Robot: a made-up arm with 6 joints.
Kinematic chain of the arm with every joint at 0, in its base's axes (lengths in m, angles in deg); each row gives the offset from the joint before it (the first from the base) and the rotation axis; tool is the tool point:
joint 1: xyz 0 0 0.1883 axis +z
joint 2: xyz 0 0 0 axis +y
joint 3: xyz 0 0 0.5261 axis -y
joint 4: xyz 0 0 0 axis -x
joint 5: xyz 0.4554 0 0 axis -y
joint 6: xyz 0 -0.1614 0 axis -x
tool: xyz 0 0 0
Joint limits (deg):
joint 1: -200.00..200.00
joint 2: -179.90..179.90
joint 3: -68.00..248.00
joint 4: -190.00..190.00
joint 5: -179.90..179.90
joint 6: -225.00..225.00
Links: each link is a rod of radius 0.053 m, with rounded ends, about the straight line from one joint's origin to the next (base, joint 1, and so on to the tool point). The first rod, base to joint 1, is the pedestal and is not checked.
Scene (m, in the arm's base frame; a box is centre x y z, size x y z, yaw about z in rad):
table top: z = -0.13
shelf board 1: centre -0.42 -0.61 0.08 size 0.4 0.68 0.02 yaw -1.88
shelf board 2: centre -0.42 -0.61 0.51 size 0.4 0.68 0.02 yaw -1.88
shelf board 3: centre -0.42 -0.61 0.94 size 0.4 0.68 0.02 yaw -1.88
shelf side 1: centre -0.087 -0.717 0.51 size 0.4 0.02 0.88 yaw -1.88
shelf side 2: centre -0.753 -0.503 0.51 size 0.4 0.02 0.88 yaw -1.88
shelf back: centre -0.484 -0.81 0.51 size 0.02 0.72 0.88 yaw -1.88
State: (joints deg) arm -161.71 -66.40 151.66 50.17 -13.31 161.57
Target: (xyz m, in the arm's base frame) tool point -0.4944 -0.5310 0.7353
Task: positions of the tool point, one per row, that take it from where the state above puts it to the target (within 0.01 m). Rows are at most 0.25 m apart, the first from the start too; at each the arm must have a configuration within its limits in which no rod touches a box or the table.
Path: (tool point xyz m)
1: 0.7560 0.4135 0.1913
2: 0.7625 0.4728 0.3912
3: 0.7088 0.5041 0.6001
4: 0.5991 0.4994 0.7955
5: 0.4451 0.4542 0.9569
6: 0.2641 0.3706 1.0668
7: 0.0768 0.2566 1.1143
8: -0.0968 0.1250 1.0964
9: -0.2395 -0.0076 1.0180
10: -0.3394 -0.1240 0.8916
11: -0.3916 -0.2090 0.7353
12: -0.4405 -0.3138 0.7558
13: -0.4755 -0.4228 0.7555
14: -0.4944 -0.5310 0.7353

